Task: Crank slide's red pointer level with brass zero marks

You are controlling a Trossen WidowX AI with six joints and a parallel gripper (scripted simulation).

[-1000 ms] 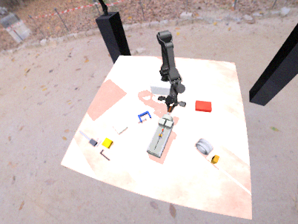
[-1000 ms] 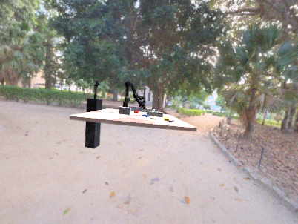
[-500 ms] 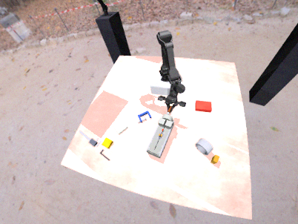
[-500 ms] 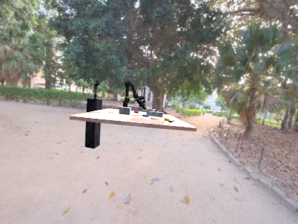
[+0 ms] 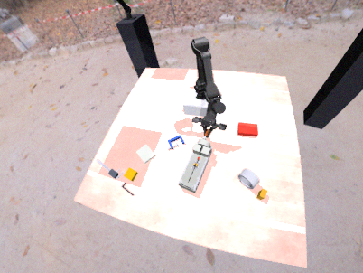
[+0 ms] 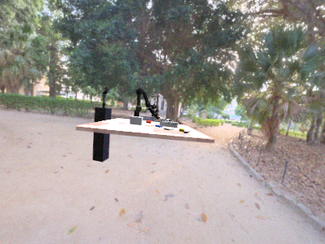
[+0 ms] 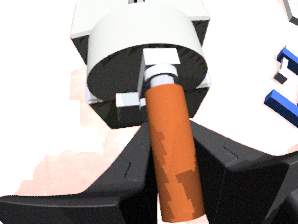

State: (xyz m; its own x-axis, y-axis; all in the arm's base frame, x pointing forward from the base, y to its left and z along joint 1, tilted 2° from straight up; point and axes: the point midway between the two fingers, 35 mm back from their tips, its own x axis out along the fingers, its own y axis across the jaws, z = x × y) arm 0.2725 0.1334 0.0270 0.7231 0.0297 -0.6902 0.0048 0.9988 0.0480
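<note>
My gripper tip is 30 mm below the crank handle and 20 mm past it. Round my gripper tip: white tile: 330 mm to the right, 190 mm ahead, 80 mm below; red pointer: 130 mm ahead, 10 mm below; red block: 220 mm to the left, 190 mm behind, 80 mm below.
</note>
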